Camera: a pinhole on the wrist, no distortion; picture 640 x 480 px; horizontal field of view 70.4 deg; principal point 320.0 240.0 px. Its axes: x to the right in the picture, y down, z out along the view. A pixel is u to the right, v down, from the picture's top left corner.
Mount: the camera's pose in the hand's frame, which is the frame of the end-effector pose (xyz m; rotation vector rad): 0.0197 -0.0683 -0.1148 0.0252 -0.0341 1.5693
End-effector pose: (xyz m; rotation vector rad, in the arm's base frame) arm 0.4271 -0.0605 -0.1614 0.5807 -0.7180 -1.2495
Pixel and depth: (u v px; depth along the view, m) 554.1 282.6 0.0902
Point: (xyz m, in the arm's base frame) 0.4302 -0.0765 -0.1932
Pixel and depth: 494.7 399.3 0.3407
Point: 0.2690 0.0480 0.0088
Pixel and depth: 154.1 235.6 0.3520
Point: 0.1212 -0.1306 -0.1618
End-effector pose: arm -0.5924 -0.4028 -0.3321 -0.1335 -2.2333 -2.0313
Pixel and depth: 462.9 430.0 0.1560
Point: -0.5513 -0.3621 -0.3675
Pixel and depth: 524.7 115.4 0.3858
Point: -0.7096 -0.1194 -0.2500
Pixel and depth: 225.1 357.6 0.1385
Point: -0.5911 -0.3901 -0.4375
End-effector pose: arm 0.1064 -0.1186 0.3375 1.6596 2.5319 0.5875
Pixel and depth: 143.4 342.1 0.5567
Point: -0.0053 -0.2009 -0.1852
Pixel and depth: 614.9 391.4 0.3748
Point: 0.3596 -0.0827 0.1277
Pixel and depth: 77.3 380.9 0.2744
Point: -0.0231 -0.2141 0.1075
